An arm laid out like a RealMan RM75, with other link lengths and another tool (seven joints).
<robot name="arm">
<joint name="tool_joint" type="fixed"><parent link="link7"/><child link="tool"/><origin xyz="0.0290 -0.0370 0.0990" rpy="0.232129 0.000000 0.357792"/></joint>
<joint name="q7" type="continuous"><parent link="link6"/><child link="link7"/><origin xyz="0.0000 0.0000 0.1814" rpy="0.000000 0.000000 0.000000"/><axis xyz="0 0 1"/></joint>
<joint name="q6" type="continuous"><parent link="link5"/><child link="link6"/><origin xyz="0.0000 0.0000 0.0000" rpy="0.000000 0.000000 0.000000"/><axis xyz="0 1 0"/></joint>
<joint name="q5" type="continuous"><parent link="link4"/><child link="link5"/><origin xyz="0.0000 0.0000 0.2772" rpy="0.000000 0.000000 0.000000"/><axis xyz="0 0 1"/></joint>
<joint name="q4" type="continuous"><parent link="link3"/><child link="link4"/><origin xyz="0.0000 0.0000 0.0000" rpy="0.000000 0.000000 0.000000"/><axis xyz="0 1 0"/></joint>
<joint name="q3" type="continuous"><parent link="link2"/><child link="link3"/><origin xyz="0.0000 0.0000 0.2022" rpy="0.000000 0.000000 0.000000"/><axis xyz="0 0 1"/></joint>
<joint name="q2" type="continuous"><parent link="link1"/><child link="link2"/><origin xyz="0.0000 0.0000 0.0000" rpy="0.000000 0.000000 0.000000"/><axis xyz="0 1 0"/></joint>
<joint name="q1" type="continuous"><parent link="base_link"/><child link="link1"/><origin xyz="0.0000 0.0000 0.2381" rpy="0.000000 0.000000 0.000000"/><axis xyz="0 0 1"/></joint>
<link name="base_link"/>
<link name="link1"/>
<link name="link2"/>
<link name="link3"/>
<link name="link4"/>
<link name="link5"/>
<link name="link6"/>
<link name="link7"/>
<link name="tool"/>
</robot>
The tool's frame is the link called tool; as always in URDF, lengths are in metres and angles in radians. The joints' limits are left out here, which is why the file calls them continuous.
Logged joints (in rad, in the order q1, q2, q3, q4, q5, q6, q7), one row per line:
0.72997 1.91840 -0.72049 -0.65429 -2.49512 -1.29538 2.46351
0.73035 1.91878 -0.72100 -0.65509 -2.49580 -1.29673 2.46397
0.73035 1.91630 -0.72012 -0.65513 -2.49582 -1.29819 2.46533
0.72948 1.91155 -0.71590 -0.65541 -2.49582 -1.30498 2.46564
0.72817 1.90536 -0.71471 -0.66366 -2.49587 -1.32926 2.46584
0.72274 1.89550 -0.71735 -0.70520 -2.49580 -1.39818 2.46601
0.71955 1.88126 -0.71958 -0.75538 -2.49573 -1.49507 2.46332
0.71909 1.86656 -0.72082 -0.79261 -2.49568 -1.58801 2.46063
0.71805 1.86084 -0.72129 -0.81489 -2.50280 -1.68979 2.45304
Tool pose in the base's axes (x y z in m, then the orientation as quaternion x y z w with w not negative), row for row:
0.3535 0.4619 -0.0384 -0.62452 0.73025 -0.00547 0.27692
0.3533 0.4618 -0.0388 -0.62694 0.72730 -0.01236 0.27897
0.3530 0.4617 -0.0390 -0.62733 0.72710 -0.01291 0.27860
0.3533 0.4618 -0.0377 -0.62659 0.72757 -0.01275 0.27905
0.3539 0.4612 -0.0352 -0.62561 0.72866 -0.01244 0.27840
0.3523 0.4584 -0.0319 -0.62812 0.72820 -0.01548 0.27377
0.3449 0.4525 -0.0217 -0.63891 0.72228 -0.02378 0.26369
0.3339 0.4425 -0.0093 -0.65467 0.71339 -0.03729 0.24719
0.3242 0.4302 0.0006 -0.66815 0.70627 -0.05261 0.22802
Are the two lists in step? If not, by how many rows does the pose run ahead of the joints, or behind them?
The pose runs 1 row behind the joints: the pose in row i belongs to the joints in row i - 1.
